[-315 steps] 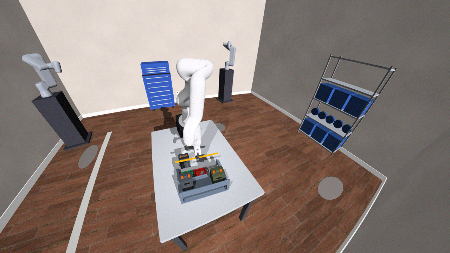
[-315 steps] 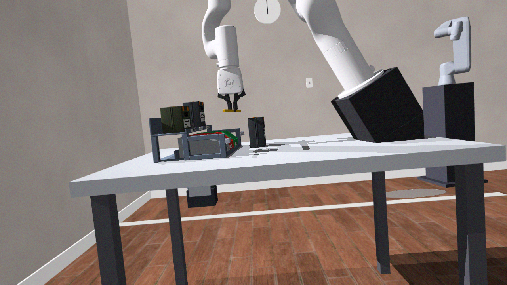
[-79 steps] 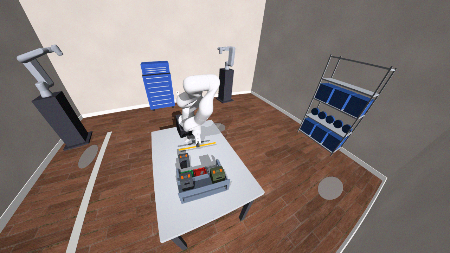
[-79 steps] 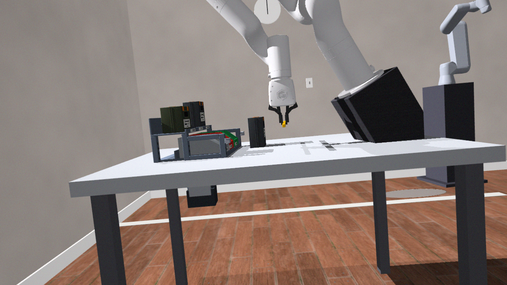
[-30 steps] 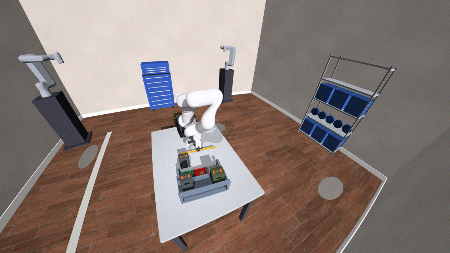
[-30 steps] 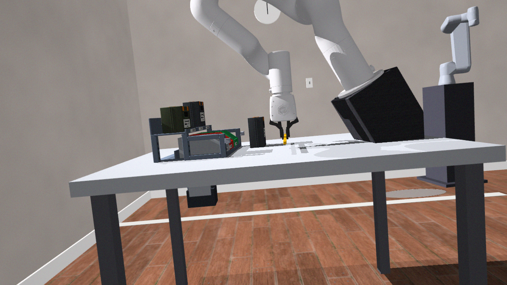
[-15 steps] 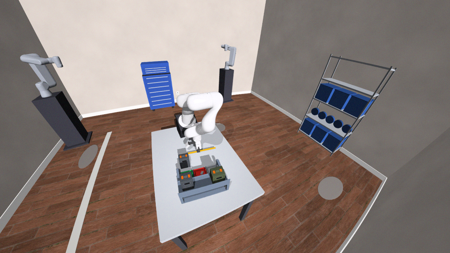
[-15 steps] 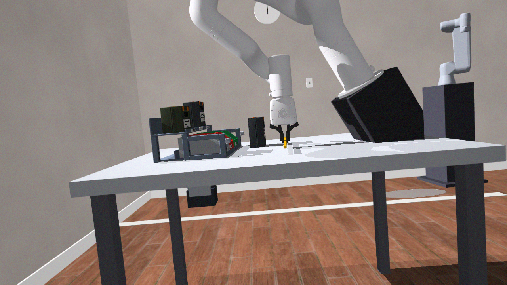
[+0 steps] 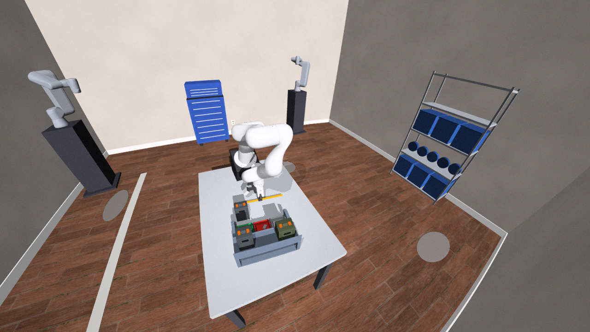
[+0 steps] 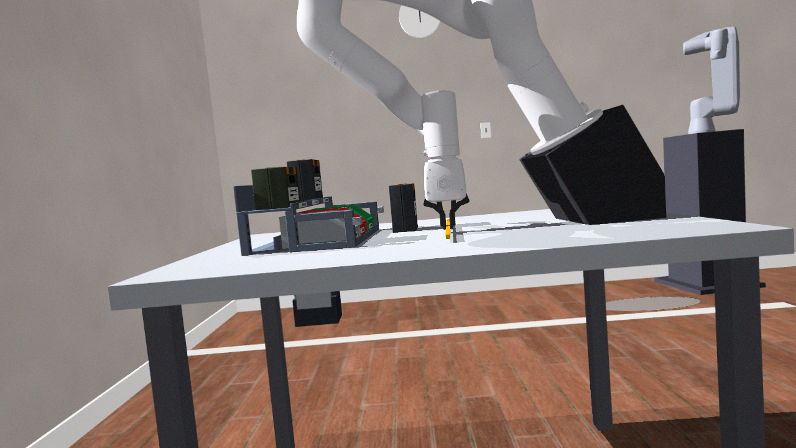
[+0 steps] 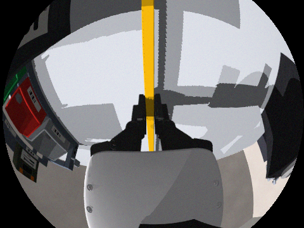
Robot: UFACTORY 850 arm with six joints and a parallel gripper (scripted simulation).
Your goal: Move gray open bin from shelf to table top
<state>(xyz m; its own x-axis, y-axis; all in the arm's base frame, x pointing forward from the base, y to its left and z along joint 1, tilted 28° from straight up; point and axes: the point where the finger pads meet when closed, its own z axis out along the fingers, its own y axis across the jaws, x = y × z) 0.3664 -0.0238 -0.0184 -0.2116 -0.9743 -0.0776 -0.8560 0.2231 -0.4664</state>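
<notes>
Right now the gray bin is 310 mm ahead of my hand and 10 mm above it. The rest, counted from my hand: red bin (290 mm ahead, 110 mm to the right, 10 mm above); green bin (260 mm ahead, 220 mm to the right, 10 mm above); yellow strip (20 mm below).
</notes>
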